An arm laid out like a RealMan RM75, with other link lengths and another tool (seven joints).
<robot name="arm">
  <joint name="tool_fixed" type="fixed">
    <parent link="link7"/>
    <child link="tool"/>
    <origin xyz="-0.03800 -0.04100 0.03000" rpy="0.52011 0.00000 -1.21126"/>
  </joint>
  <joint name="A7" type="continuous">
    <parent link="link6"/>
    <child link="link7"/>
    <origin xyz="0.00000 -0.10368 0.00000" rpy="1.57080 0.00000 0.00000"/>
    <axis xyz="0 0 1"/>
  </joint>
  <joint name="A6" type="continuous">
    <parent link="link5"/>
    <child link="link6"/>
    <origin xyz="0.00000 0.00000 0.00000" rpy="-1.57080 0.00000 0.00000"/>
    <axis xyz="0 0 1"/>
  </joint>
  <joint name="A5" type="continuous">
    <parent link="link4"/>
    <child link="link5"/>
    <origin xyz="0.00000 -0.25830 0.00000" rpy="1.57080 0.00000 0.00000"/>
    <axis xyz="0 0 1"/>
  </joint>
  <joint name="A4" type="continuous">
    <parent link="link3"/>
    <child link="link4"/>
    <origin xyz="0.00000 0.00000 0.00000" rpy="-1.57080 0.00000 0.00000"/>
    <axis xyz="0 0 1"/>
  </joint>
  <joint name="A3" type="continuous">
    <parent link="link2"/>
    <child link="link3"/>
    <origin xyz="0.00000 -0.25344 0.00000" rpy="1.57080 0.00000 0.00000"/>
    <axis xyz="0 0 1"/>
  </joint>
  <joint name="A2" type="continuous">
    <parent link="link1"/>
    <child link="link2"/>
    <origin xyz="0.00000 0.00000 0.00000" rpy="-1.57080 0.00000 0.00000"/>
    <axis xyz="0 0 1"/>
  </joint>
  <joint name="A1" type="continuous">
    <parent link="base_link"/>
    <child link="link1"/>
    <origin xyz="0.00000 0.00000 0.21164"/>
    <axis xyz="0 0 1"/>
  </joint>
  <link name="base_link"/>
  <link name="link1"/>
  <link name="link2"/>
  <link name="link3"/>
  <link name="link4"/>
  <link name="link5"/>
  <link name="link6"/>
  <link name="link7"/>
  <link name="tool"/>
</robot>
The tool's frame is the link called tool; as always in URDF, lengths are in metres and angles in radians. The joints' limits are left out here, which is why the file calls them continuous.
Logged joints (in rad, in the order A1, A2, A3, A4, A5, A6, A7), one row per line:
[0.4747 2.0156 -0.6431 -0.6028 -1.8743 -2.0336 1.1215]
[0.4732 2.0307 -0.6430 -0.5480 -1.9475 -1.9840 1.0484]
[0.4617 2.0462 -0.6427 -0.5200 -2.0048 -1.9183 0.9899]
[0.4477 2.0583 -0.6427 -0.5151 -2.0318 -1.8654 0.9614]
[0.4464 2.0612 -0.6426 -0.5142 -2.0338 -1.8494 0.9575]
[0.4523 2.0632 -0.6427 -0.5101 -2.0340 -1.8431 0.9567]
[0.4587 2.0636 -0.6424 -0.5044 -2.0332 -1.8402 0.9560]
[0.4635 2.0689 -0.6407 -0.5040 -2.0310 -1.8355 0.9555]
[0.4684 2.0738 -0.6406 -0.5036 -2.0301 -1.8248 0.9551]
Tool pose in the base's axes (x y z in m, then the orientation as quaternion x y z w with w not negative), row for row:
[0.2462 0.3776 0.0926 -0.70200 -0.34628 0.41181 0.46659]
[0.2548 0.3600 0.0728 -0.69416 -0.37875 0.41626 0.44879]
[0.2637 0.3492 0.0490 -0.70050 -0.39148 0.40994 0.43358]
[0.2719 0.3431 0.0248 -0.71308 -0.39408 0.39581 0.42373]
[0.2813 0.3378 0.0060 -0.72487 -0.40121 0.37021 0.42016]
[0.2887 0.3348 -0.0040 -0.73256 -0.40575 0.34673 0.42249]
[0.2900 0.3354 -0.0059 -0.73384 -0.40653 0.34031 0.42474]
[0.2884 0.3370 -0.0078 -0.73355 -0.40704 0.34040 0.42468]
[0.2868 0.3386 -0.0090 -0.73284 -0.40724 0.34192 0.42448]
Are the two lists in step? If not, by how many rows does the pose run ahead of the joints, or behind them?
The pose runs 2 rows behind the joints: the pose in row i belongs to the joints in row i - 2.
